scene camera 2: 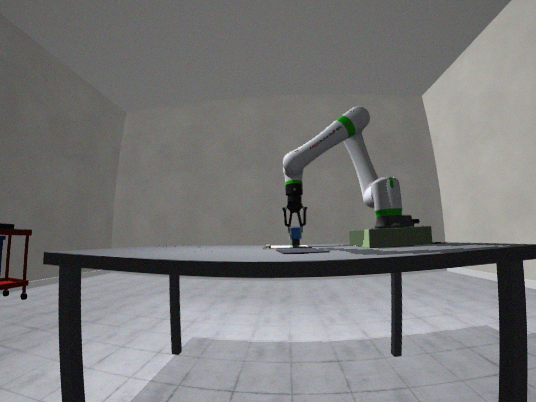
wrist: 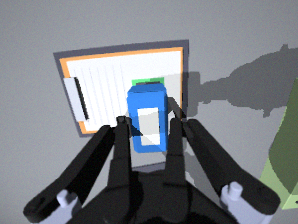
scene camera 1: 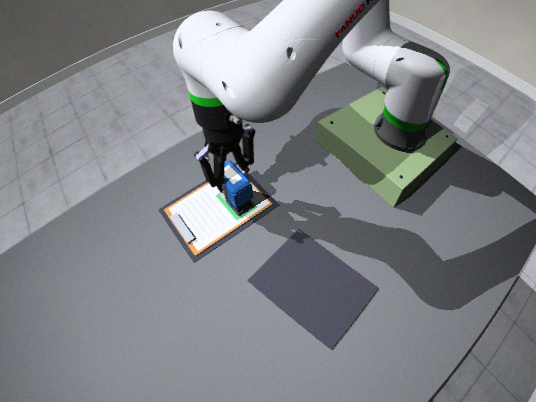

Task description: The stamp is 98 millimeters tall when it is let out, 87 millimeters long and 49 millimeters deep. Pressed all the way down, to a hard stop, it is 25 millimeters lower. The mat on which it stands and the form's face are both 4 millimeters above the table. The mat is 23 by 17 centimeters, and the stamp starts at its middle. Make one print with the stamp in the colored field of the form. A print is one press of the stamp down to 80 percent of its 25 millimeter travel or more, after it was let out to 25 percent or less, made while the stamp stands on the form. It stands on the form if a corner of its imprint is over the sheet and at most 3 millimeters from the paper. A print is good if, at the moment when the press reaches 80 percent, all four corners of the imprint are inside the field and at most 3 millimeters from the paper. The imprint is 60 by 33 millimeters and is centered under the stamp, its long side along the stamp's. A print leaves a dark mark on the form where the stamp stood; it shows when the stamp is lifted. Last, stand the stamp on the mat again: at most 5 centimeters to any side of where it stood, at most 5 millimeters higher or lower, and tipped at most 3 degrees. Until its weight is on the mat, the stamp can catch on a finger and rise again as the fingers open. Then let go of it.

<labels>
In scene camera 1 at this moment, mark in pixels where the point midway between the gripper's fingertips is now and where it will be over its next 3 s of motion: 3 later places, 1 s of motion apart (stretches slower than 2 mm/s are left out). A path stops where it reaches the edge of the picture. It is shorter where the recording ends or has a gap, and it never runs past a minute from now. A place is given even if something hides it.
My gripper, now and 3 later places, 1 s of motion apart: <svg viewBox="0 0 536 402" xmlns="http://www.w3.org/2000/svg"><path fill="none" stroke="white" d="M234 191L267 226L321 277L316 278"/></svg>
</labels>
